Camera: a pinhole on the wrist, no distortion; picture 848 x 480 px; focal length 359.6 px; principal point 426.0 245.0 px. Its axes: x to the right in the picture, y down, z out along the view. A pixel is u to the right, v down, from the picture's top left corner.
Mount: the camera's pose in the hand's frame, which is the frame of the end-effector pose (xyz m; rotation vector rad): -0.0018 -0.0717 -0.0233 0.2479 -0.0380 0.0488
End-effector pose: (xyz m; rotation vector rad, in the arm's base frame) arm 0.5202 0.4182 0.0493 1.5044 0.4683 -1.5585
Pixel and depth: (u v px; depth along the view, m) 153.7 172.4 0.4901
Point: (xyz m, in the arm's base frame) -0.0178 0.3857 0.3920
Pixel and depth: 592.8 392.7 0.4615
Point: 0.2662 -0.0221 -0.0318
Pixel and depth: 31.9 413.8 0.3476
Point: 0.2523 0.2973 0.4835
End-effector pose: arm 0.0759 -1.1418 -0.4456 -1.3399 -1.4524 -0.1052
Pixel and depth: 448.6 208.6 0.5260
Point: -0.4025 -0.8990 -0.4770
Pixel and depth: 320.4 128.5 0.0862
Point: -0.0535 -1.1678 -0.4180
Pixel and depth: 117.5 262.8 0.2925
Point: -0.2500 -1.1903 -0.6550
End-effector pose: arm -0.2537 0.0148 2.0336 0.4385 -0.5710 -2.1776
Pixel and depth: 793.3 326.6 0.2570
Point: -0.5685 -0.0821 2.1793
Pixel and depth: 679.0 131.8 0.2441
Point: -0.5778 0.0448 2.0768
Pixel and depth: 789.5 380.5 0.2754
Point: -0.5652 -0.1073 2.2241
